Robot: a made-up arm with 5 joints. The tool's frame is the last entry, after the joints.
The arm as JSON. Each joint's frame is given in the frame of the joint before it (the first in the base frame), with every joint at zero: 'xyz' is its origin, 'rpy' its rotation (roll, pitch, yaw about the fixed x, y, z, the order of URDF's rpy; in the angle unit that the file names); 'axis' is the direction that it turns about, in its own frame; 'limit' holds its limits. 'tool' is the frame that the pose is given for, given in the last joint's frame.
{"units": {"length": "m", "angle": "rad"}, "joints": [
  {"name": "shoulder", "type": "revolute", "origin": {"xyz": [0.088, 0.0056, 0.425], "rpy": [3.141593, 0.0, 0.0]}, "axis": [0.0, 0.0, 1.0], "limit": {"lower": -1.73, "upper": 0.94}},
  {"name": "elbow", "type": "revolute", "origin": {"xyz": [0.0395, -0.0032, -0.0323], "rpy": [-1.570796, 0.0, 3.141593]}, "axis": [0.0, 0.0, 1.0], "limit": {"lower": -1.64, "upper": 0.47}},
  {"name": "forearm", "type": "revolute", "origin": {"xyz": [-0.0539, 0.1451, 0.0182], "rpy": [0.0, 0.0, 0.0]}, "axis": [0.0, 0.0, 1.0], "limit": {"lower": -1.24, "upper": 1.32}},
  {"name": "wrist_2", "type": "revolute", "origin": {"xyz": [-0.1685, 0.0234, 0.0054], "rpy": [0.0, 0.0, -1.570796]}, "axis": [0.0, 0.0, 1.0], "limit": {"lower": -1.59, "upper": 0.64}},
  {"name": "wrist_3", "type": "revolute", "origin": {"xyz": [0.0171, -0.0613, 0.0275], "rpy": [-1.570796, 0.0, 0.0]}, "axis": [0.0, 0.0, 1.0], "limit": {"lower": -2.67, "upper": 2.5}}
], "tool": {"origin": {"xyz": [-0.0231, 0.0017, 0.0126], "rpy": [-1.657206, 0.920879, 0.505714]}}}
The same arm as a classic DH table. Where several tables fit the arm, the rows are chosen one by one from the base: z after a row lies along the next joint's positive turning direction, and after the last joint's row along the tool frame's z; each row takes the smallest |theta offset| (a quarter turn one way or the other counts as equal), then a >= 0, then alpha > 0; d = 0 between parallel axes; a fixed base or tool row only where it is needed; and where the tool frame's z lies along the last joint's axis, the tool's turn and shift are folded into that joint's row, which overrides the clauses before.
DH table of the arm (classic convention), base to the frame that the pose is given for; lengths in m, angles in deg. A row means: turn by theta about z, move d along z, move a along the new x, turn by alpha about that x. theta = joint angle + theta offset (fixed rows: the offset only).
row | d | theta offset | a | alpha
base (fixed) | 0 | 3.64 | 0.0882 | 180
shoulder | -0.4573 | 3.64 | 0.0395 | 90
elbow | 0 | -69.62 | 0.1548 | 0
forearm | 0 | 61.72 | 0.1701 | 0
wrist_2 | 0.0543 | -82.09 | -0.0171 | 90
wrist_3 | -0.048 | 32.92 | 0.0185 | 92.99
tool (fixed) | 0.014 | -127.13 | 0 | 0
Joint limits (deg, base to tool): -99.12..53.86 -93.97..26.93 -71.05..75.63 -91.1..36.67 -152.98..143.24

